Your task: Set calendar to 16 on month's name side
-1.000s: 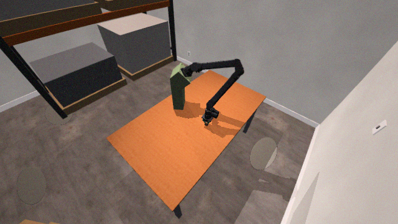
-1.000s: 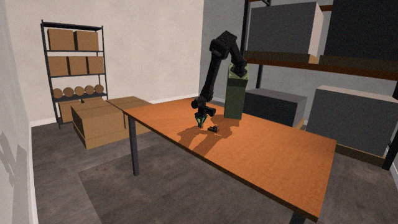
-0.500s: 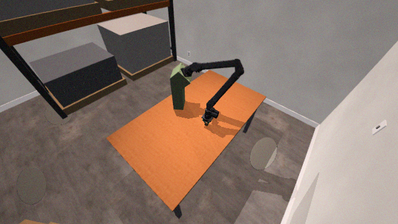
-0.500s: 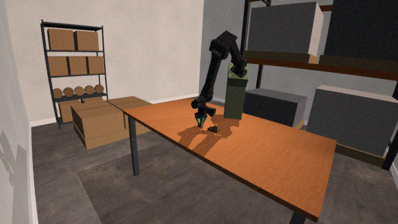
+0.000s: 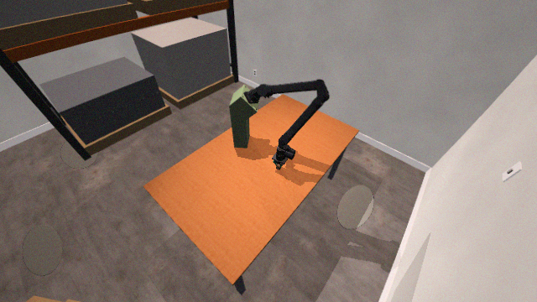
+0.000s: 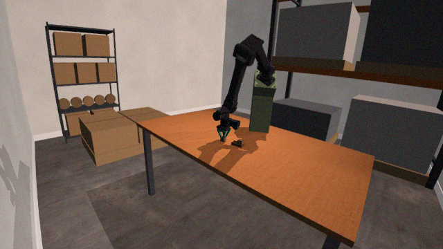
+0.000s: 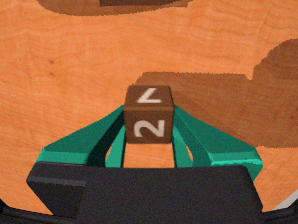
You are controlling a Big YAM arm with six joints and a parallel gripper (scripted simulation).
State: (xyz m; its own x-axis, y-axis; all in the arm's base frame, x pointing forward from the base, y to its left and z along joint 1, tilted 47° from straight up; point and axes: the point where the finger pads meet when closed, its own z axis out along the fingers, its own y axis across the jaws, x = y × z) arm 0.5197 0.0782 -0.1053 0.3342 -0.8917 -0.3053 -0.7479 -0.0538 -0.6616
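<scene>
The brown calendar cube is 10 mm below my hand. From my hand the other things lie so: dark calendar tray (100 mm to the left, 50 mm behind, 20 mm below).
</scene>
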